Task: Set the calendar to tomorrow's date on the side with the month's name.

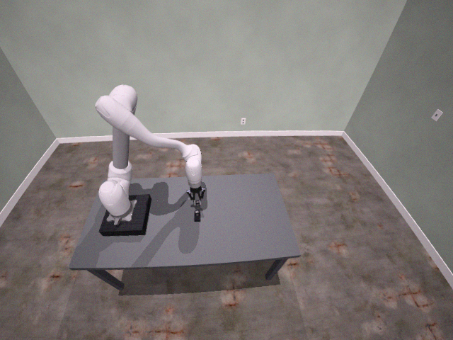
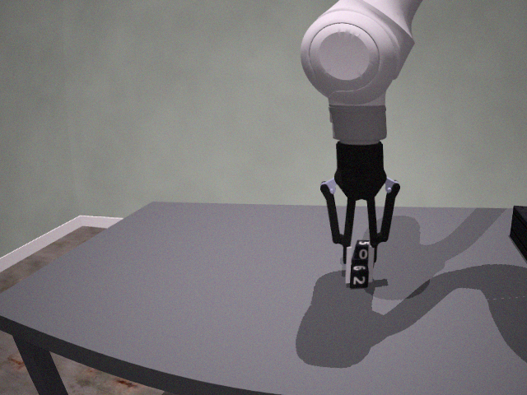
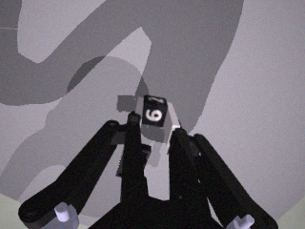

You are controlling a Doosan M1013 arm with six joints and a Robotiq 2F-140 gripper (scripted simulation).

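Right now the tray is 110 mm to the right of my hand and 40 mm below it. Round my hand: black number cube: 30 mm below.
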